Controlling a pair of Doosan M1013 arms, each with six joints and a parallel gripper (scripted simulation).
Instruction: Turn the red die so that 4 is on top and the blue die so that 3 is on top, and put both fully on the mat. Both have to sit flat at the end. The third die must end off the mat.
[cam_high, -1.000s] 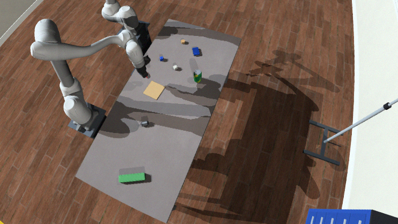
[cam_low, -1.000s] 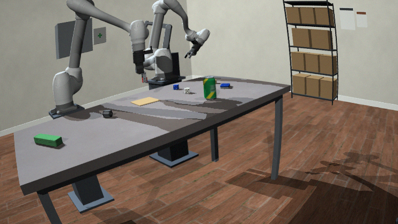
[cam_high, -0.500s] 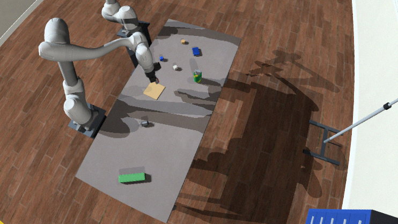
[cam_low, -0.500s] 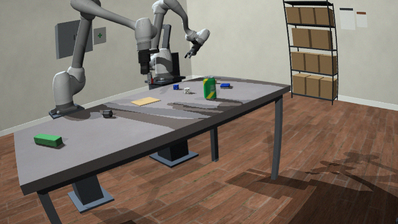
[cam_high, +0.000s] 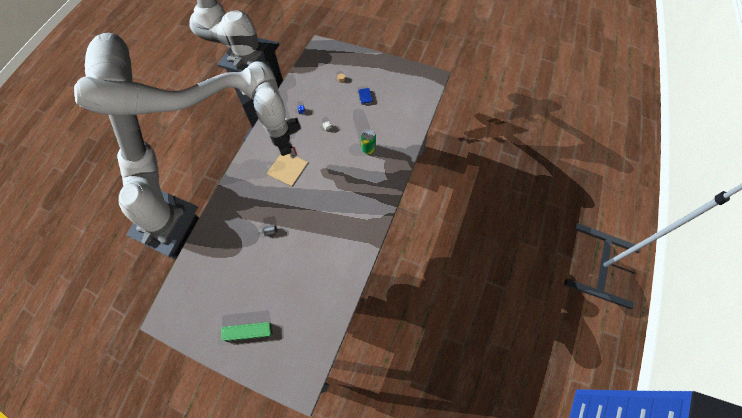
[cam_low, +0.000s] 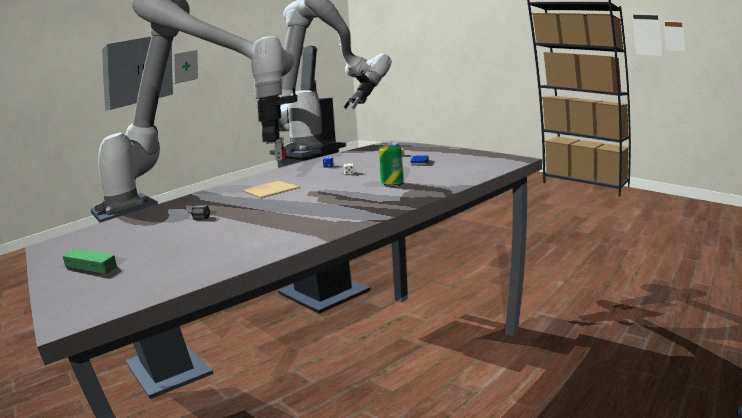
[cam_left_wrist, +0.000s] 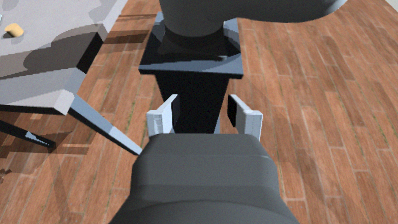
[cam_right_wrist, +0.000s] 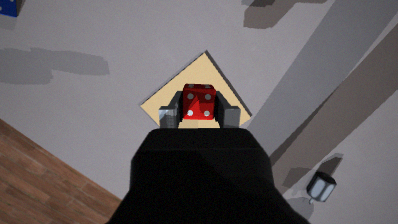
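Right now the tan mat is 11 cm below my right hand, 3 cm to the right of it and 3 cm behind it. Also, from my right hand: white die 23 cm to the left, 10 cm below, 8 cm ahead; red die right at my right hand; blue die 30 cm to the left, 10 cm below, 8 cm behind.
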